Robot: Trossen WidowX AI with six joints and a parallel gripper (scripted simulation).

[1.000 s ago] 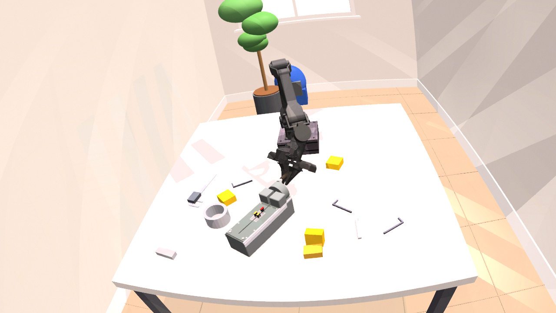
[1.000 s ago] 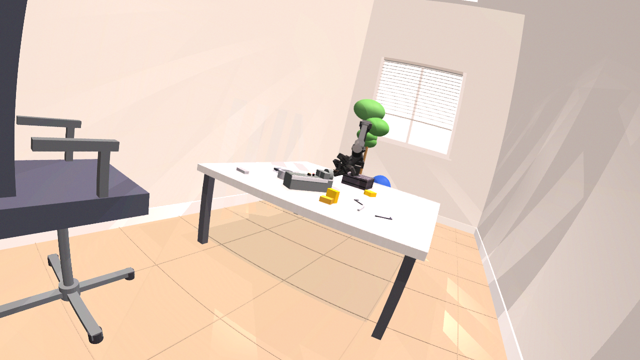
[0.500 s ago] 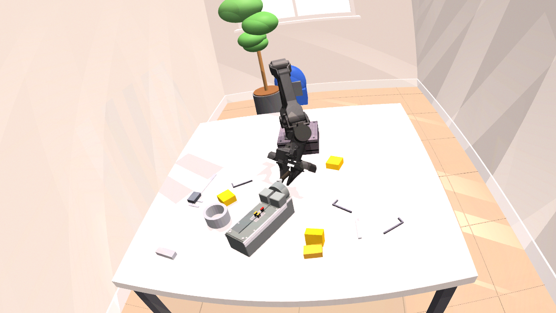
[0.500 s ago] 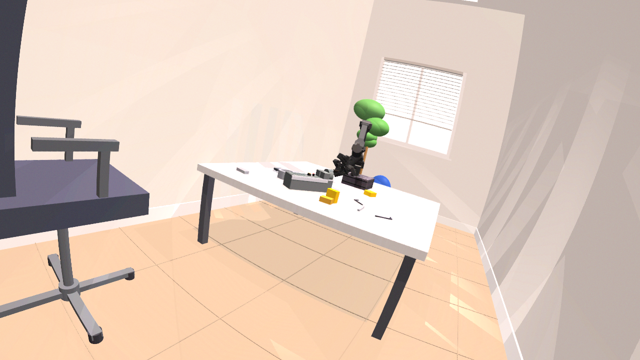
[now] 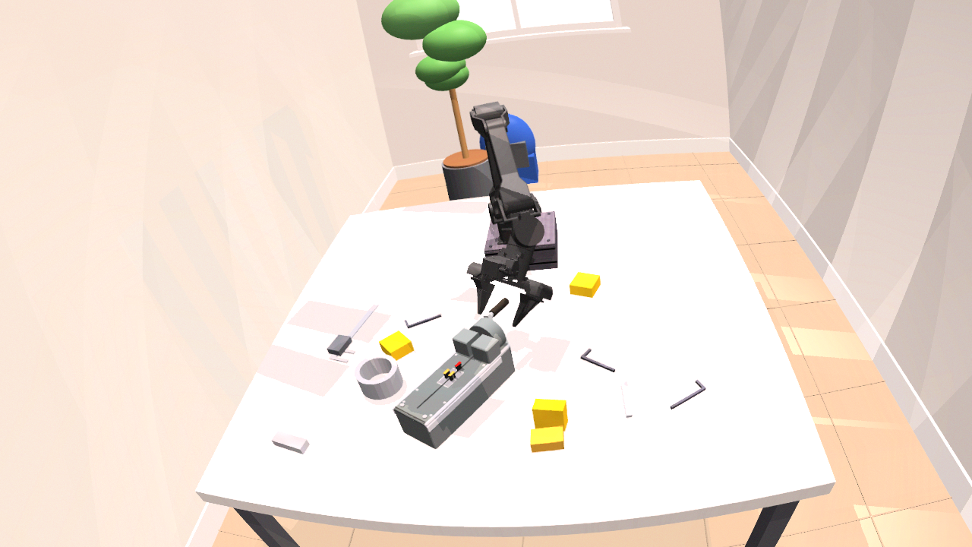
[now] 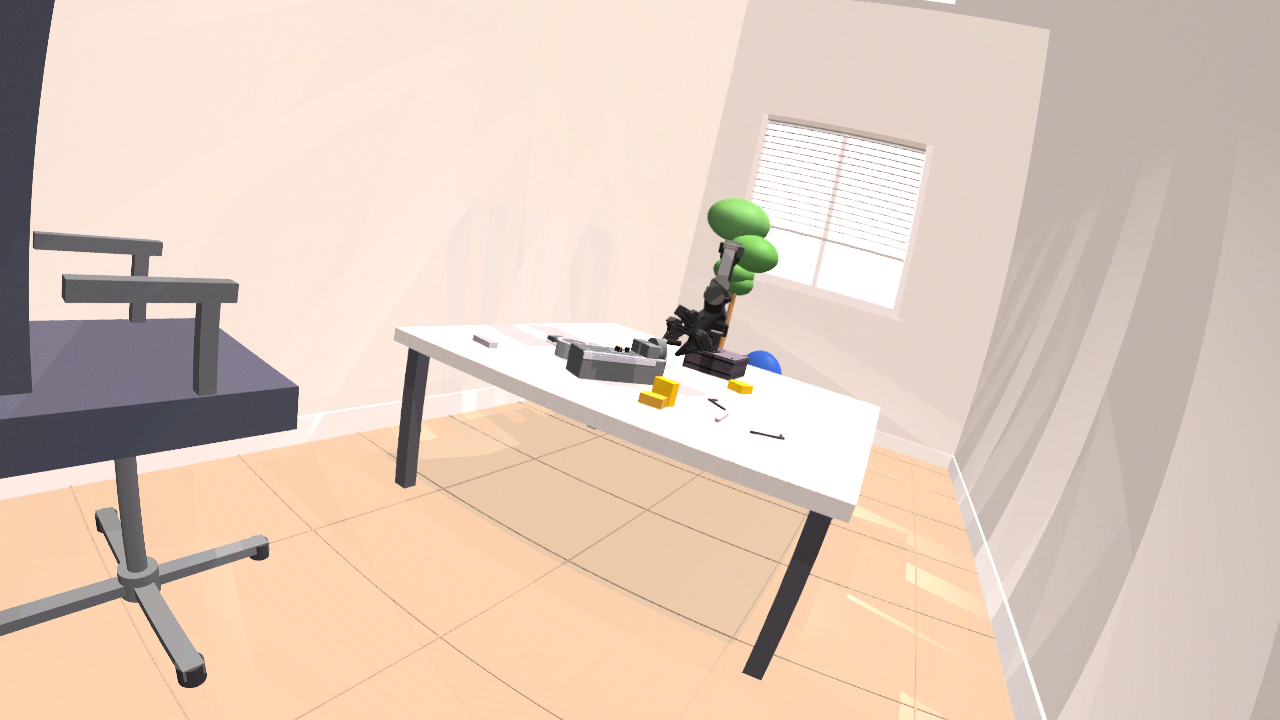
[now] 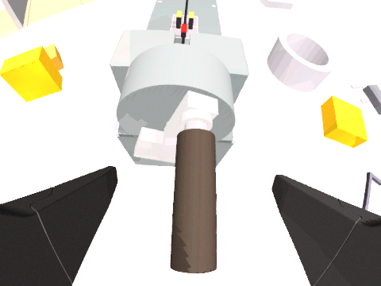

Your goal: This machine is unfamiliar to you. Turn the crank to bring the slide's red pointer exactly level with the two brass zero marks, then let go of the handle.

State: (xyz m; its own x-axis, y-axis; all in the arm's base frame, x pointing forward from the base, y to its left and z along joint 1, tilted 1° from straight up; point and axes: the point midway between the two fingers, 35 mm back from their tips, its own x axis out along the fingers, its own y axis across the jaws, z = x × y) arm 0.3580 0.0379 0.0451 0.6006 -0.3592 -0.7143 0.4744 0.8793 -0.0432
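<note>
My gripper tip is now 3 cm below the brown crank handle, 1 cm to the right of it and 1 cm past it. From my gripper tip the other things lie so: red pointer: 13 cm ahead, 5 cm to the right, 1 cm below.
</note>
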